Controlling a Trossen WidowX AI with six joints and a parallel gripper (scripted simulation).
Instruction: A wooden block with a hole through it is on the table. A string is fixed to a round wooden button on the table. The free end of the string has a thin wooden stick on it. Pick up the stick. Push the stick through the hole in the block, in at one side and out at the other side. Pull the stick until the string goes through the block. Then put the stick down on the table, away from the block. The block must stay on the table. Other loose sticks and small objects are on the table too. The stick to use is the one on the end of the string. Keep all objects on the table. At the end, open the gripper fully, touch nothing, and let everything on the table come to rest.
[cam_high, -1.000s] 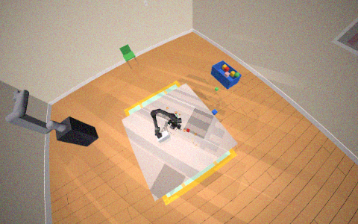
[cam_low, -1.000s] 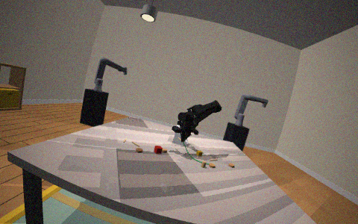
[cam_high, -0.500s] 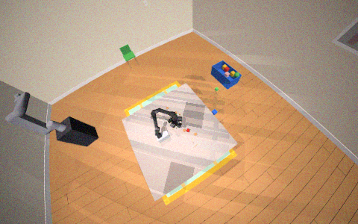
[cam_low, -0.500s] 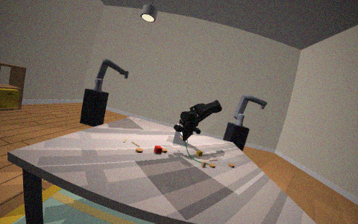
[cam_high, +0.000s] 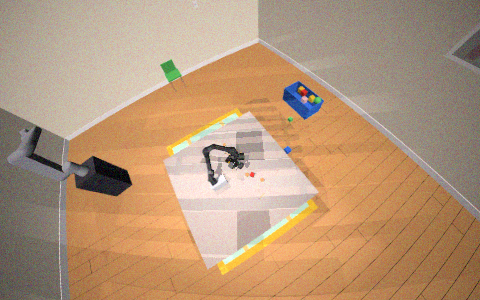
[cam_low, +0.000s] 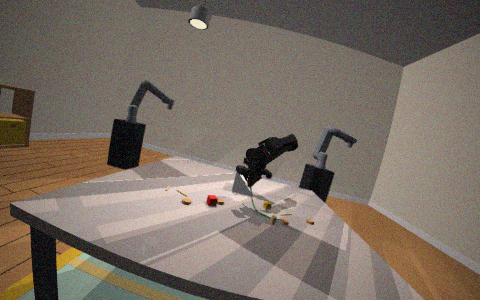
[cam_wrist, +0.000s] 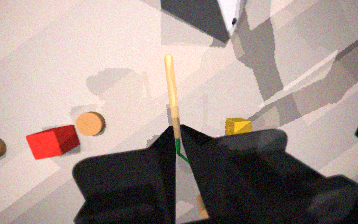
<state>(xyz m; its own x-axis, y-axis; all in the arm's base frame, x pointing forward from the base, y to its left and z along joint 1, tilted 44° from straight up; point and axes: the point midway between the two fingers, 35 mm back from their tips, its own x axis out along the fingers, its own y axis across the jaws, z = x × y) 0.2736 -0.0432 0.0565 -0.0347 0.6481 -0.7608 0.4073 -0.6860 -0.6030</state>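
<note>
Right now my gripper tip is 10 mm past the yellow wooden block, 120 mm to the right of it and 80 mm above it. The rest, counted from my gripper tip: short wooden cylinder 160 mm ahead, 120 mm to the left, 80 mm below; then thin wooden stick 10 mm behind, 10 mm to the right; then red cube 90 mm ahead, 170 mm to the right, 80 mm below.
</note>
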